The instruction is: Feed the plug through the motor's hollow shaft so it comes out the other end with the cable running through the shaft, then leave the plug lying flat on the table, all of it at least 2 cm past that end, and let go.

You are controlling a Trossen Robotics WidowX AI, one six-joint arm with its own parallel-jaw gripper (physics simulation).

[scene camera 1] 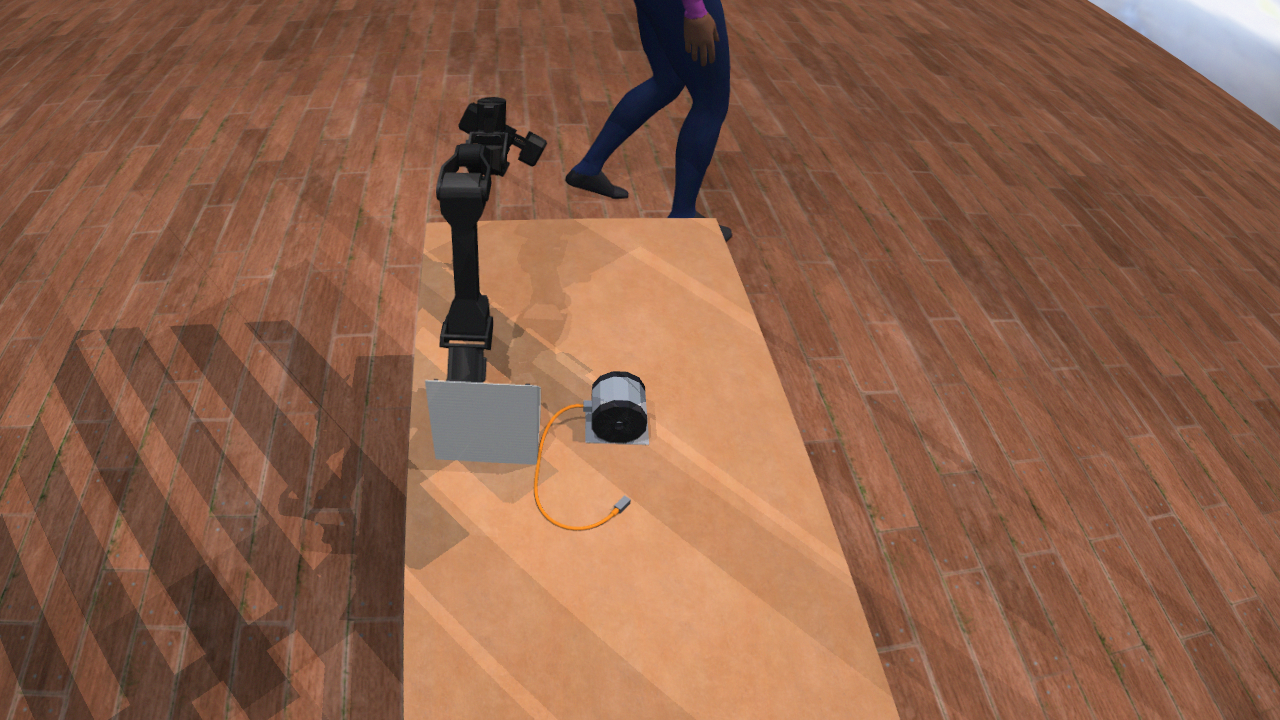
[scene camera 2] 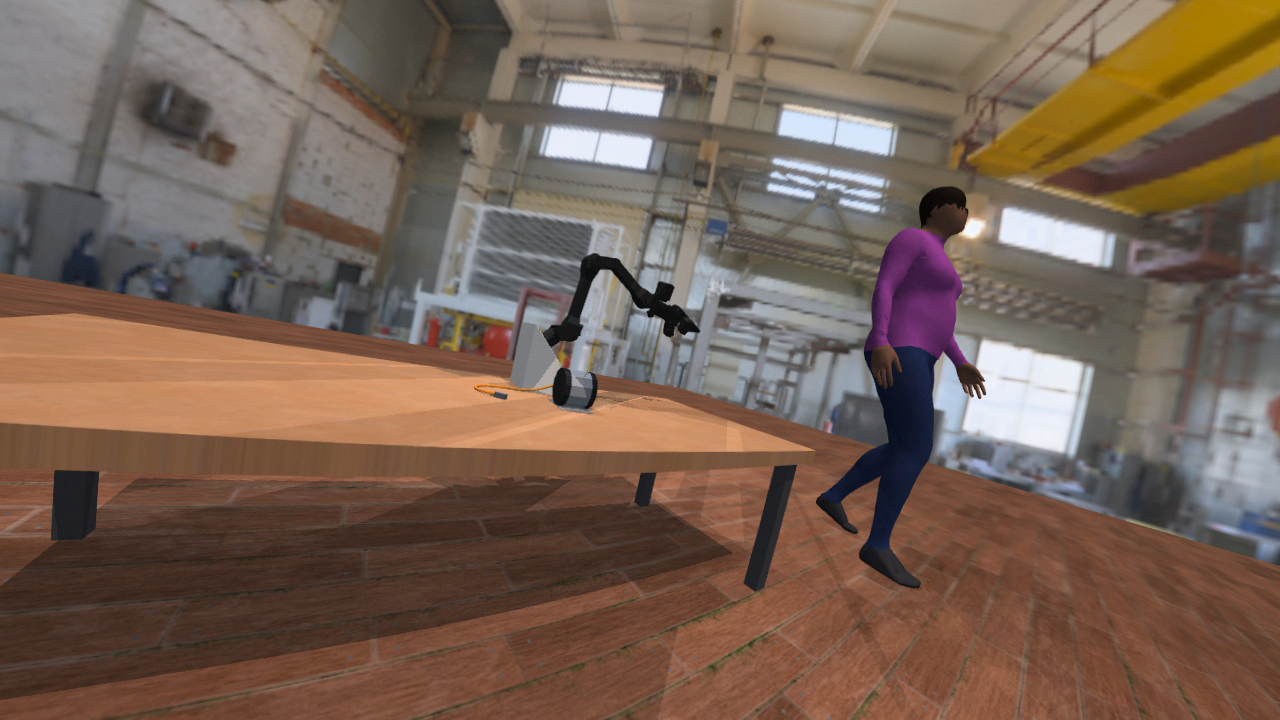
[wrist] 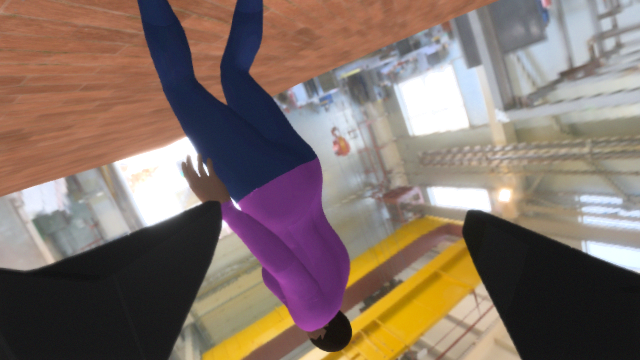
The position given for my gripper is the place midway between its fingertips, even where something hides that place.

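I can see my gripper (scene camera 1: pixel 510 123), and it is open and holds nothing. The same gripper (wrist: pixel 345 217) is visible to me here too.
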